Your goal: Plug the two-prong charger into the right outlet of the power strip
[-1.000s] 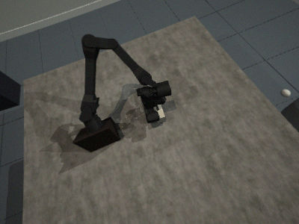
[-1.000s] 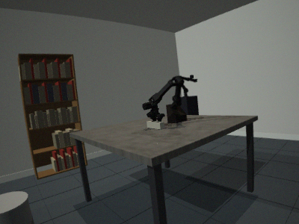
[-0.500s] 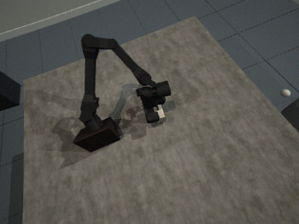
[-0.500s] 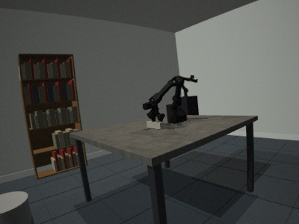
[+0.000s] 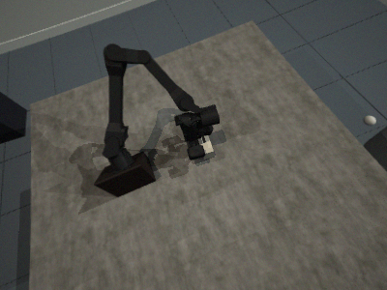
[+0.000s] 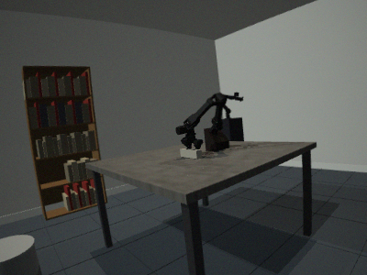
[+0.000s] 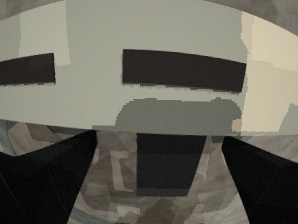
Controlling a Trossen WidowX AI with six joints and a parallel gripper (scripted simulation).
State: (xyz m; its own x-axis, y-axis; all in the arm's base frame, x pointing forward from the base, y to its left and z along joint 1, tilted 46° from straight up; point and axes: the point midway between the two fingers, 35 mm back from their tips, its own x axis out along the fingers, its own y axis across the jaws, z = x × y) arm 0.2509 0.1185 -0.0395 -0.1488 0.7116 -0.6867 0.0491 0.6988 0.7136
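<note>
My gripper tip is now 20 mm short of the two-prong charger and 10 mm below it.
</note>
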